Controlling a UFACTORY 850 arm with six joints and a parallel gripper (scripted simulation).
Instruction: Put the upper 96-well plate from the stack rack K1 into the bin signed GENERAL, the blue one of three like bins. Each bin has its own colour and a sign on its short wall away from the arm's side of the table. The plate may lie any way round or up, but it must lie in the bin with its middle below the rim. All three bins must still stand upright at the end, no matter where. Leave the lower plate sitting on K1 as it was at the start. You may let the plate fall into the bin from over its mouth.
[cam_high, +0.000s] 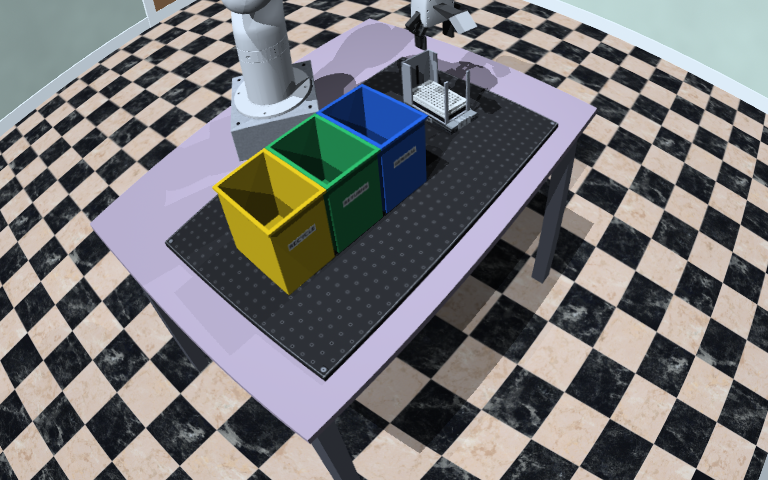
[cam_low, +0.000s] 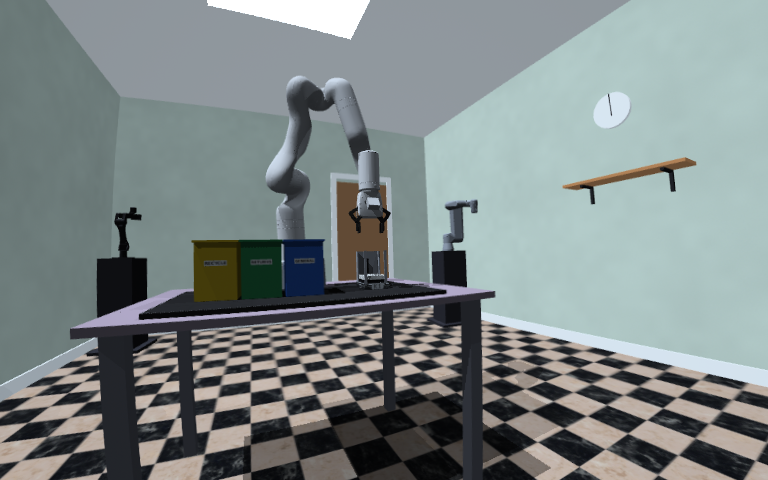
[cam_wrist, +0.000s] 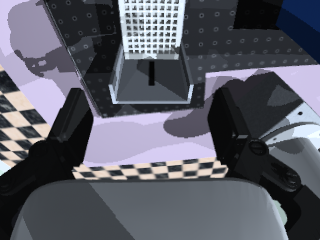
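The white 96-well plate is 180 mm below my hand. The rest, counted from my hand: blue bin: 70 mm ahead, 270 mm to the right, 130 mm below; then green bin: 80 mm ahead, 400 mm to the right, 130 mm below; then dark plate: 190 mm below.
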